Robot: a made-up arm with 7 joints. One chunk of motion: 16 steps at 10 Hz.
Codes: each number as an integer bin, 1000 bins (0 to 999) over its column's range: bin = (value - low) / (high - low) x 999, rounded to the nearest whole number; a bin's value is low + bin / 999 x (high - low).
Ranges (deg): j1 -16..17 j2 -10..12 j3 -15..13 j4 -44..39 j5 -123..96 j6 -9..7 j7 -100..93
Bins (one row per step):
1: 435 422 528 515 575 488 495
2: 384 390 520 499 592 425 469
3: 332 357 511 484 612 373 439
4: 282 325 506 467 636 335 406
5: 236 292 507 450 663 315 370
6: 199 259 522 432 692 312 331
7: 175 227 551 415 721 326 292
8: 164 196 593 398 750 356 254
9: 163 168 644 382 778 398 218
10: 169 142 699 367 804 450 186
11: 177 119 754 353 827 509 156
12: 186 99 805 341 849 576 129
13: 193 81 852 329 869 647 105
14: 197 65 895 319 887 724 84
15: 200 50 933 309 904 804 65
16: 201 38 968 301 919 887 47
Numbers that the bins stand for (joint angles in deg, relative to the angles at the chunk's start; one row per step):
1: -1.63 -0.71 -0.20 -1.21 3.05 -1.18 -4.37
2: -3.32 -1.41 -0.43 -2.54 6.78 -2.19 -9.39
3: -5.03 -2.14 -0.68 -3.79 11.16 -3.03 -15.19
4: -6.68 -2.84 -0.82 -5.20 16.42 -3.63 -21.56
5: -8.20 -3.57 -0.79 -6.61 22.34 -3.95 -28.52
6: -9.43 -4.30 -0.37 -8.11 28.70 -4.00 -36.05
7: -10.22 -5.00 0.44 -9.52 35.06 -3.78 -43.59
8: -10.58 -5.68 1.62 -10.93 41.41 -3.30 -50.93
9: -10.62 -6.30 3.05 -12.26 47.55 -2.63 -57.88
10: -10.42 -6.87 4.59 -13.51 53.25 -1.79 -64.07
11: -10.15 -7.38 6.13 -14.67 58.29 -0.85 -69.86
12: -9.86 -7.82 7.56 -15.67 63.12 0.23 -75.08
13: -9.62 -8.22 8.88 -16.67 67.50 1.36 -79.71
14: -9.49 -8.57 10.09 -17.50 71.45 2.60 -83.77
15: -9.39 -8.90 11.15 -18.33 75.17 3.88 -87.44
16: -9.36 -9.16 12.13 -18.99 78.46 5.21 -90.92

